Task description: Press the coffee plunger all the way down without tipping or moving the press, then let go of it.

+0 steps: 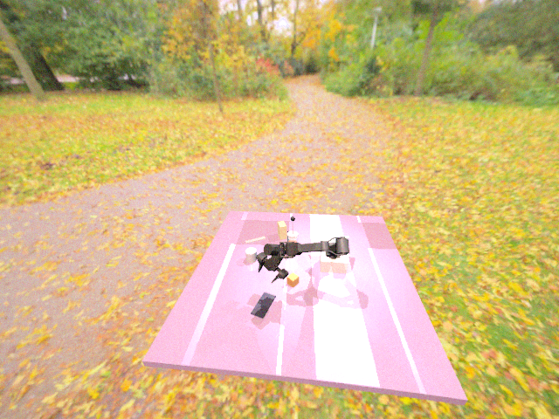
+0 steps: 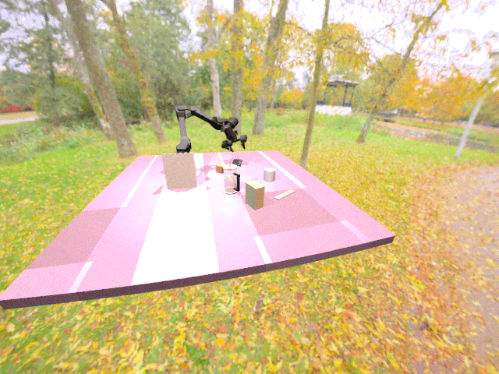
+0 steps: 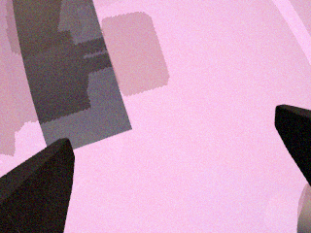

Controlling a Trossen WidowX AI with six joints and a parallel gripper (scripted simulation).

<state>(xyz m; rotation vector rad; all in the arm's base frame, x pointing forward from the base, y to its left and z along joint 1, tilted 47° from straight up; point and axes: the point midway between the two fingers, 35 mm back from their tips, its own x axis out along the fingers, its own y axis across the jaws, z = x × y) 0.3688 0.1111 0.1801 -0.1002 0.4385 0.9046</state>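
My gripper tip is 140 mm past the glass coffee press, 390 mm to the left of it and 10 mm below it. The rest, counted from my gripper tip: cream box 60 mm behind, 540 mm to the right, 70 mm below; then dark flat slab 10 mm ahead, 80 mm to the left, 120 mm below.
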